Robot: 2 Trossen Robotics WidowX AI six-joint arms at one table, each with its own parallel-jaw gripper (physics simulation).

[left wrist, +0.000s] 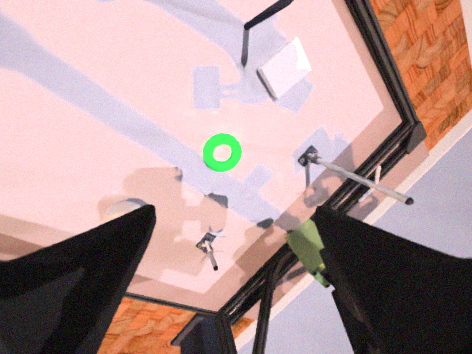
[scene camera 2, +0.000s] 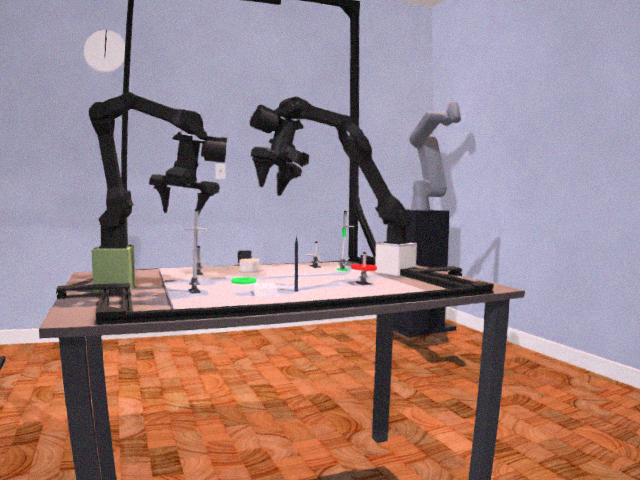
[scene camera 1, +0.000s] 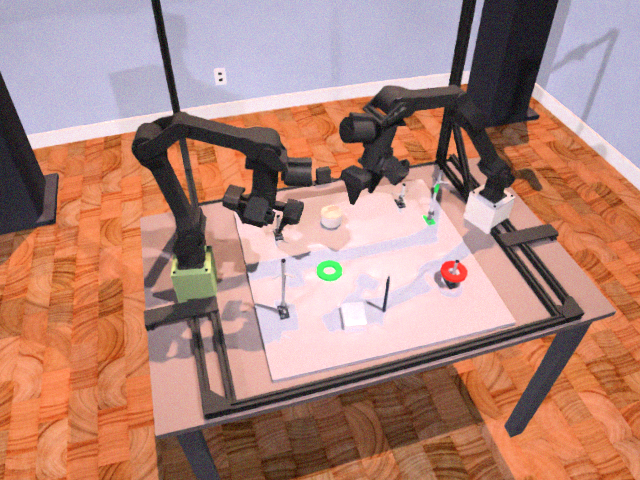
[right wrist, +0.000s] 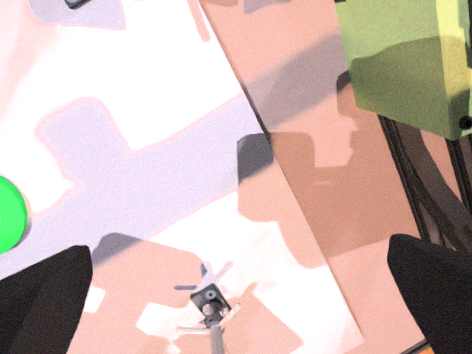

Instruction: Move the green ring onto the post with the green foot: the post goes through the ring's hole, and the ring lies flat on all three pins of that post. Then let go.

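Places are measured from the left arm's base along level axes (x ahead, y left, z up), in metres.
Pixels of known places: left gripper, fingertip midpoint: [left wrist: 237, 212] [scene camera 2: 270, 191] [scene camera 1: 361, 198]; right gripper, fingertip midpoint: [left wrist: 328, 271] [scene camera 2: 180, 215] [scene camera 1: 261, 227] [right wrist: 242, 254]; left arm's base, origin of the base link: [scene camera 2: 396, 242] [scene camera 1: 492, 194]; right arm's base, origin of the base link: [scene camera 2: 113, 247] [scene camera 1: 191, 259].
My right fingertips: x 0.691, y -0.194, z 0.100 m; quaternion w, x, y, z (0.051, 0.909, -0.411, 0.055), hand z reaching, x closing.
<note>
For each thing: its top centre in the pictures, then the offset to it from my right fingertips. "spot": a spot on its surface instead.
- green ring, middle of its top: [left wrist: 223, 153] [scene camera 1: 329, 269] [scene camera 2: 243, 279] 0.153 m back, 0.083 m left, 0.180 m down
- post with the green foot, surface spot: [scene camera 1: 431, 209] spot: 0.529 m back, 0.100 m left, 0.142 m down
- red ring, middle of its top: [scene camera 1: 454, 270] [scene camera 2: 364, 265] 0.393 m back, 0.316 m left, 0.136 m down
- tall grey post, surface spot: [left wrist: 360, 177] spot: 0.024 m ahead, 0.138 m left, 0.053 m down
- black stick, middle of its top: [scene camera 1: 389, 274] 0.181 m back, 0.277 m left, 0.048 m down
- white block, middle of its top: [left wrist: 287, 68] [scene camera 2: 264, 285] [scene camera 1: 353, 313] 0.103 m back, 0.248 m left, 0.168 m down
- white cylinder, middle of its top: [left wrist: 122, 228] [scene camera 1: 331, 211] [scene camera 2: 249, 260] 0.287 m back, 0.081 m right, 0.153 m down
The green ring [scene camera 1: 320, 271] [scene camera 2: 244, 280] [left wrist: 208, 152] [right wrist: 12, 215] lies flat on the white board, left of the middle in scene camera 1. The post with the green foot [scene camera 1: 431, 209] [scene camera 2: 344, 245] stands upright at the board's back right, with a green band near its top and no ring on it. My left gripper [scene camera 1: 376, 188] [scene camera 2: 270, 189] [left wrist: 237, 212] is open and empty, high above the back of the board. My right gripper [scene camera 1: 264, 209] [scene camera 2: 181, 211] [right wrist: 242, 254] is open and empty, above the board's left side.
A red ring [scene camera 1: 445, 272] [scene camera 2: 356, 267] sits on a short post. A tall grey post [scene camera 1: 283, 289] [left wrist: 360, 177], a black stick [scene camera 1: 386, 294] and a white block [scene camera 1: 353, 316] stand near the front. A white cylinder [scene camera 1: 331, 219] and short posts [scene camera 1: 401, 198] [right wrist: 212, 305] stand farther back.
</note>
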